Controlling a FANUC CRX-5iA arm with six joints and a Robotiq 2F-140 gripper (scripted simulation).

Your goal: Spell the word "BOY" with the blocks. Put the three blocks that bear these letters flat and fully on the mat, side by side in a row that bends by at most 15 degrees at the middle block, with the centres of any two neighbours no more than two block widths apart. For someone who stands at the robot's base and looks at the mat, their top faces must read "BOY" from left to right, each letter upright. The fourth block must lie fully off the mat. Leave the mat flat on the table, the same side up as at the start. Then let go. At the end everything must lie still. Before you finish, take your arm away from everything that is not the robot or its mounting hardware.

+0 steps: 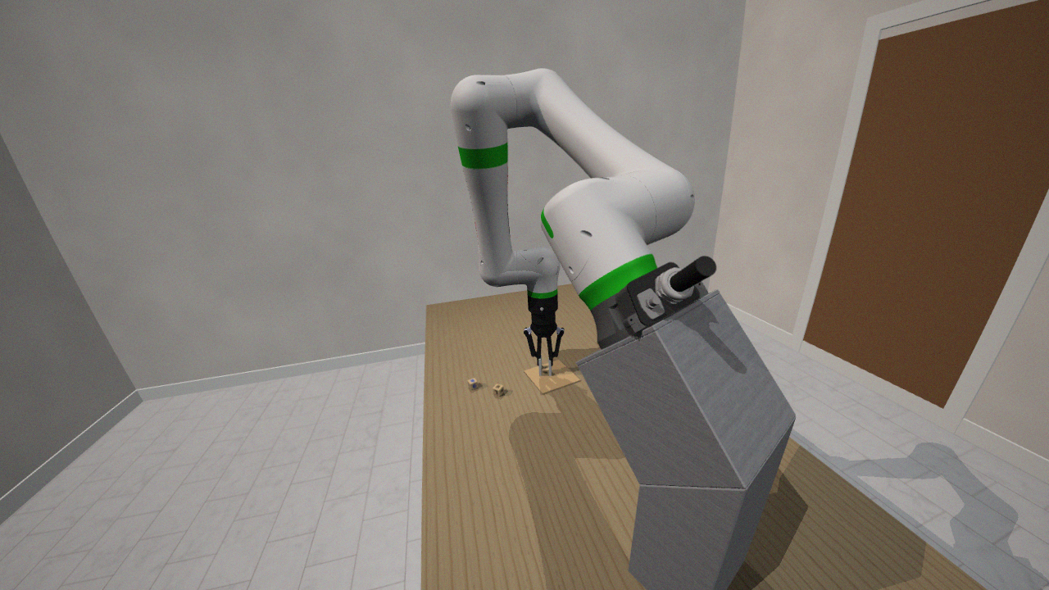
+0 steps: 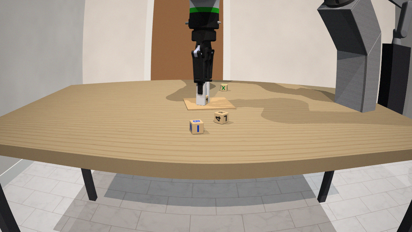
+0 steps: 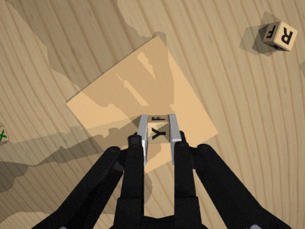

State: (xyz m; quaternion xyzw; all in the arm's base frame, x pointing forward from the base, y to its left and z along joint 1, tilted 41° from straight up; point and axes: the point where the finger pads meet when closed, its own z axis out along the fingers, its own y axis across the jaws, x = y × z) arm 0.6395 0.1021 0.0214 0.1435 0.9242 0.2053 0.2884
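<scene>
The tan mat lies 4 cm below my hand, 2 cm to the right of it and 1 cm behind it. Also, from my hand: block: 24 cm to the left, 3 cm behind, 2 cm below.
</scene>
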